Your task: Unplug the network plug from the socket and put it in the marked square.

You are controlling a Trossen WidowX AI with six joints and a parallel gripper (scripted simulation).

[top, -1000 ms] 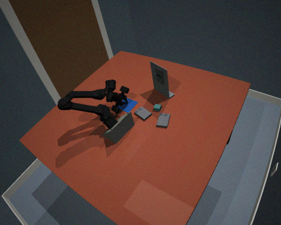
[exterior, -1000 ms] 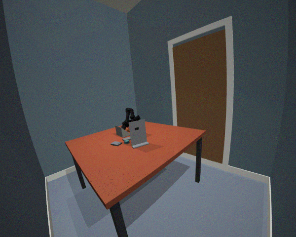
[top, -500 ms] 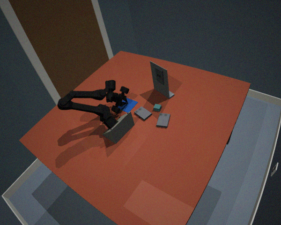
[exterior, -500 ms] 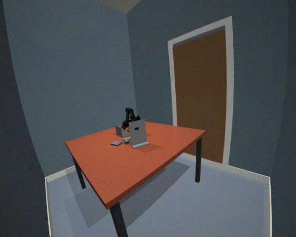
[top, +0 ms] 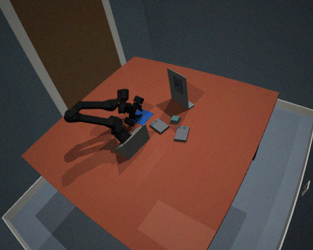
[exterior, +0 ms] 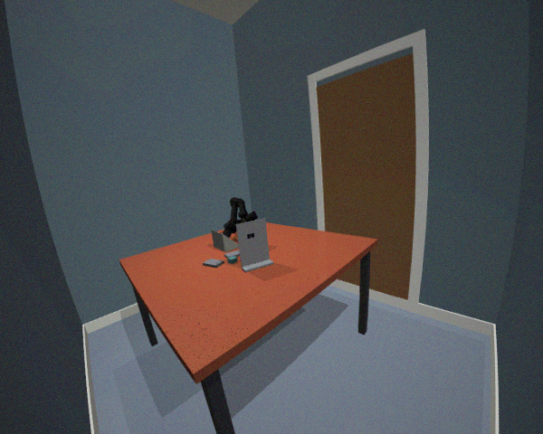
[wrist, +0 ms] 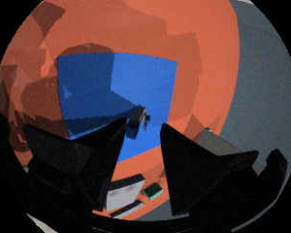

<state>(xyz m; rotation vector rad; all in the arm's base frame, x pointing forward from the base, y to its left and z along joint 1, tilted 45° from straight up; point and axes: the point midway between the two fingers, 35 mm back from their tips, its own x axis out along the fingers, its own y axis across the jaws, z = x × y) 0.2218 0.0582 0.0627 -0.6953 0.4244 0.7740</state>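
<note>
The network plug is 1 cm below my gripper tip. The rest, counted from my gripper tip: grey upright panel 21 cm ahead, 18 cm to the right, 9 cm above; then blue marked square 1 cm behind, 2 cm below.
</note>
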